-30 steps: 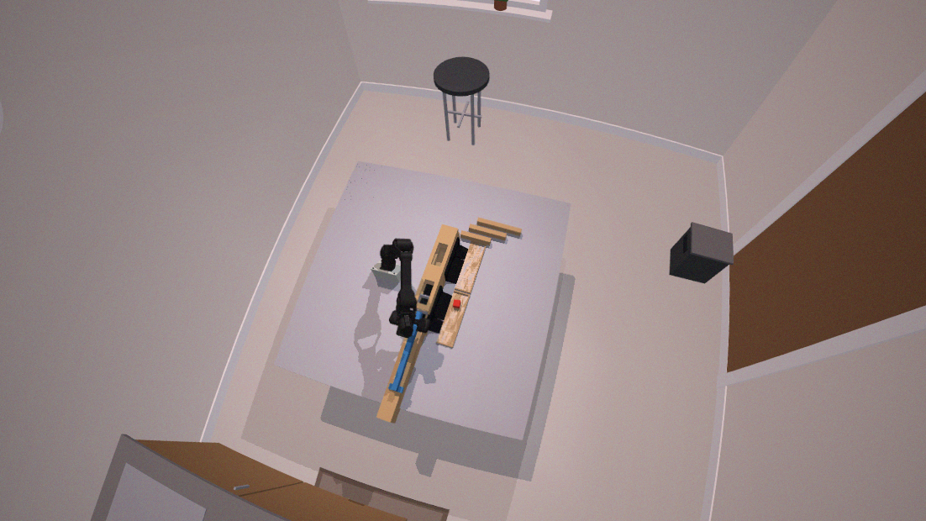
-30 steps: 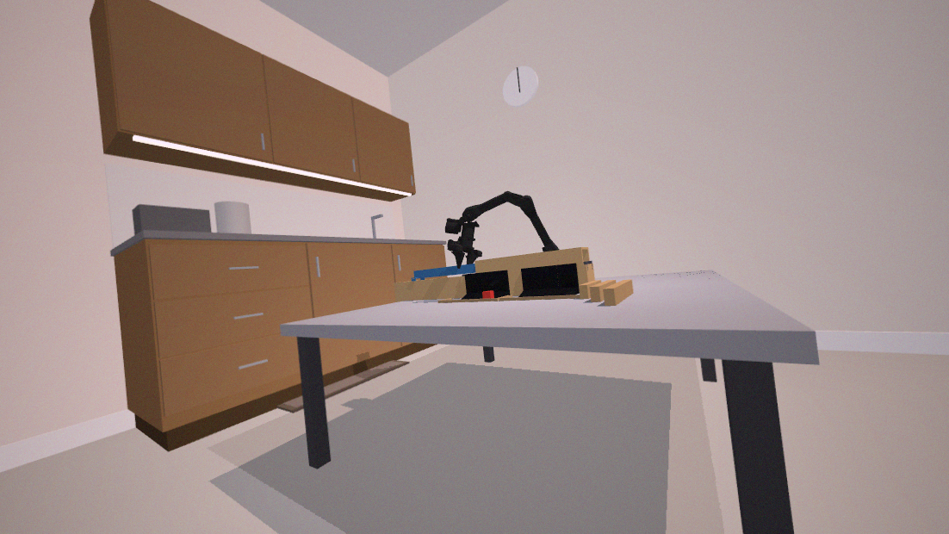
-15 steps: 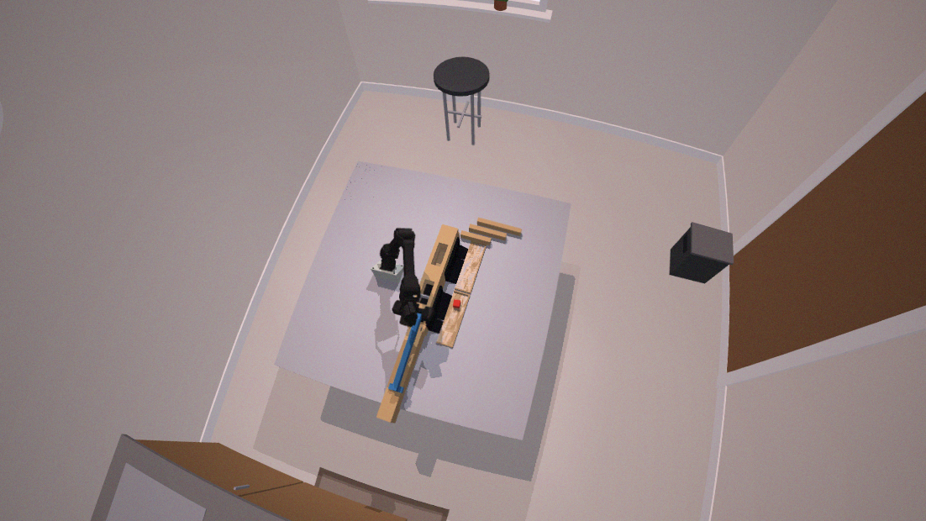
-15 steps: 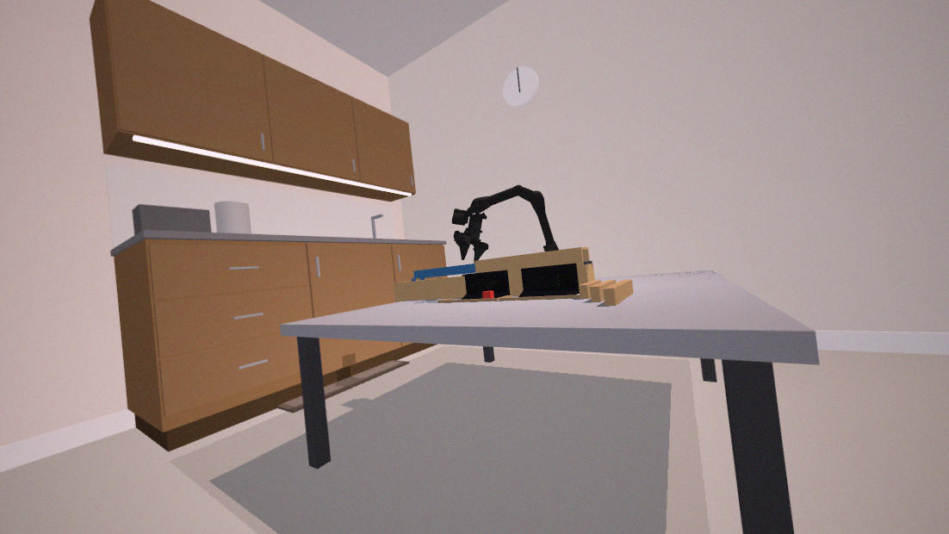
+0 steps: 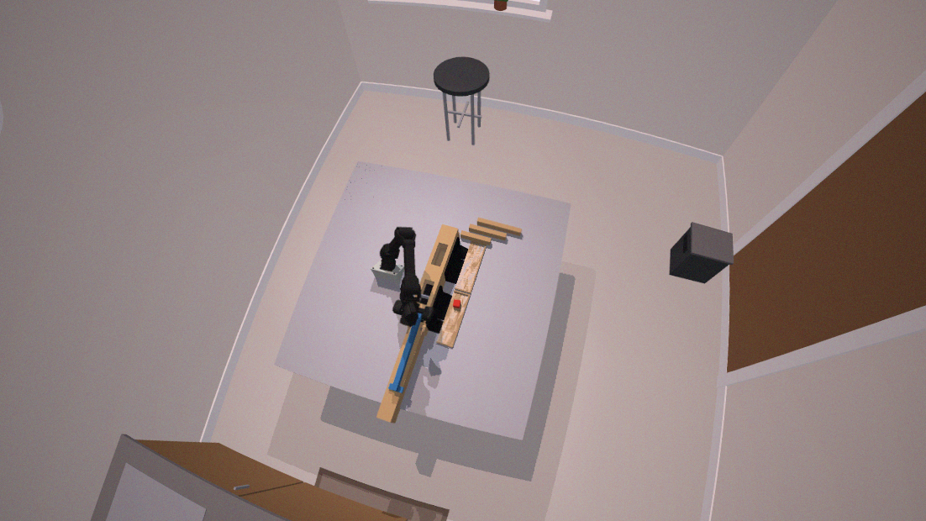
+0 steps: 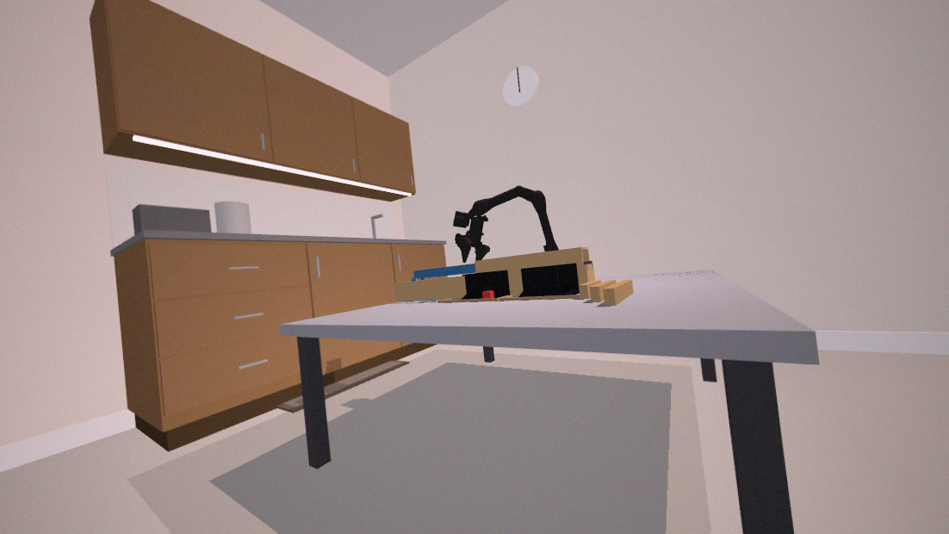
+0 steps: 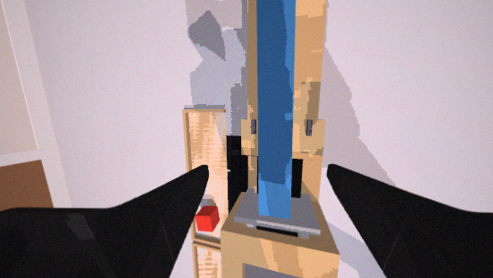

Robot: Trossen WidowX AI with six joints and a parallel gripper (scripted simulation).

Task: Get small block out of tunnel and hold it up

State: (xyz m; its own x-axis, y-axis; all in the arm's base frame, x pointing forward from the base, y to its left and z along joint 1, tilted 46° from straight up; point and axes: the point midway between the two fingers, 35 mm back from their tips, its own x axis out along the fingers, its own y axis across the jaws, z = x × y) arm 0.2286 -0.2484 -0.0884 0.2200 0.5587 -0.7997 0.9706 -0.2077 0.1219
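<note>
My gripper tip is now 2 cm short of the covered tunnel, 3 cm to the right of it and 8 cm above it. The rest, counted from my gripper tip: red block 14 cm ahead, 15 cm to the left, 13 cm below.
</note>
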